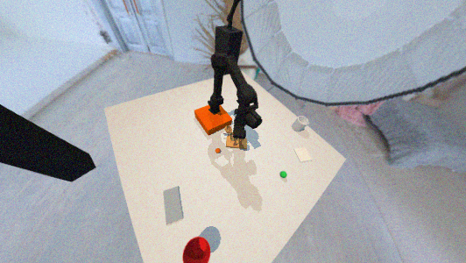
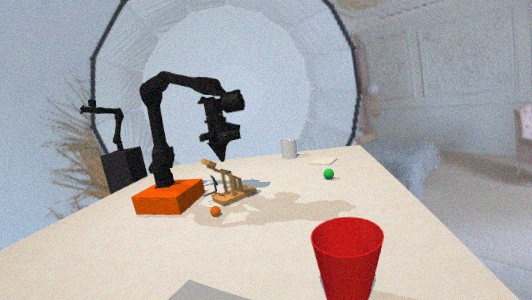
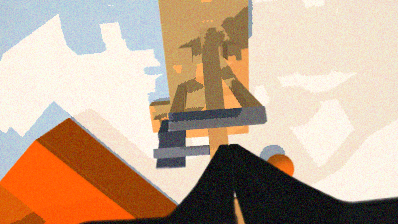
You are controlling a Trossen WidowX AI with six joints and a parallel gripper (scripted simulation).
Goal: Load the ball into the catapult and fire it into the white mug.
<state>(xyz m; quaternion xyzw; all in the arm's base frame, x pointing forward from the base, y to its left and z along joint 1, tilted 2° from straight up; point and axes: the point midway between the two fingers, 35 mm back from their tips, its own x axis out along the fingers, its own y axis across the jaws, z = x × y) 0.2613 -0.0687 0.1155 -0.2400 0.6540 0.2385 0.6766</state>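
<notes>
The catapult lies 30 mm behind my gripper tip, 10 mm to the left of it and 60 mm below it. From my gripper tip the other things lie so: orange ball (30 mm behind, 120 mm to the right, 120 mm below); then grey flat plate (20 mm ahead, 480 mm to the right, 130 mm below); then green ball (370 mm ahead, 50 mm to the left, 120 mm below).
</notes>
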